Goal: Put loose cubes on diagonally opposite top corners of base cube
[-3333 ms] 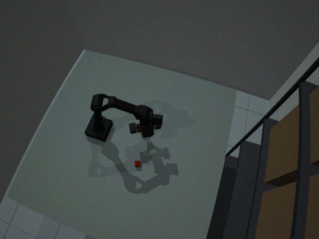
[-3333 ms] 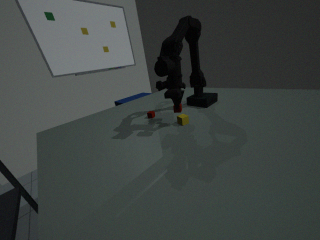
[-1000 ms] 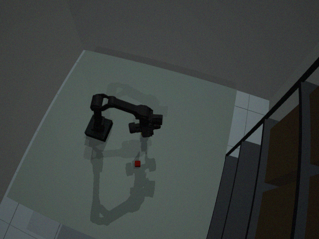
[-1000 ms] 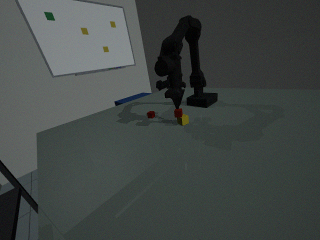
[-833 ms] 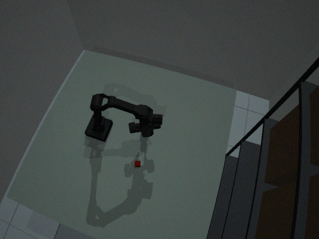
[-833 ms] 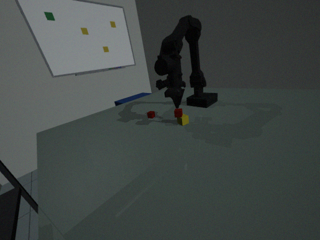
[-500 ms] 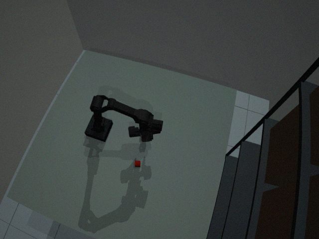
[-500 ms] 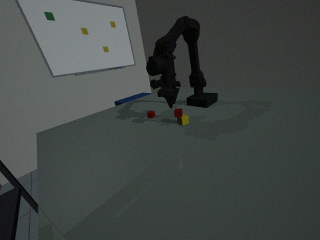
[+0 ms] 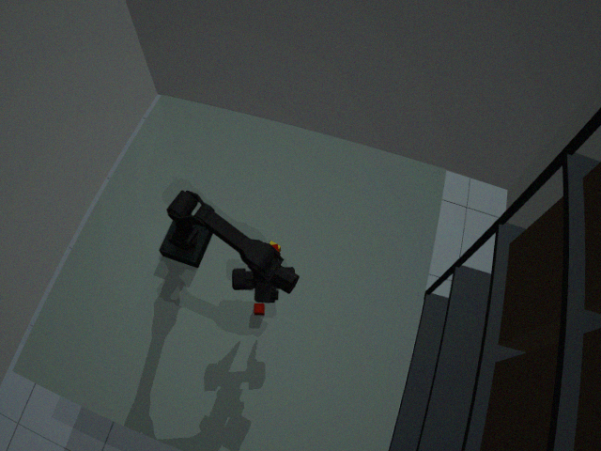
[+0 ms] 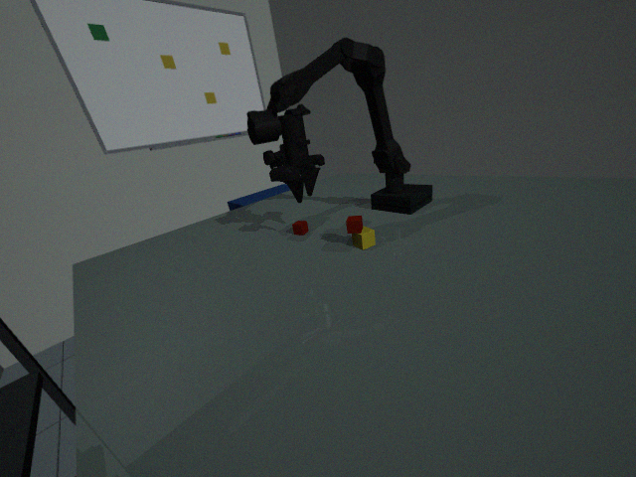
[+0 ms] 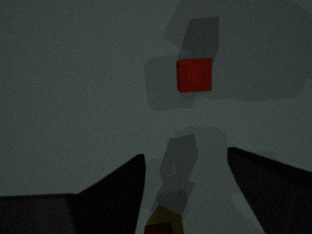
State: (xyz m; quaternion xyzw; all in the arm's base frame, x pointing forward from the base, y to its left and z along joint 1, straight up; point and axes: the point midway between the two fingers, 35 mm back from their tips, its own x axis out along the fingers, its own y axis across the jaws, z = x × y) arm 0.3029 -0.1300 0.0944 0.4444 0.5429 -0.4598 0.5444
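Now: the yellow cube 17 cm to the left of my gripper tip and 9 cm below it.
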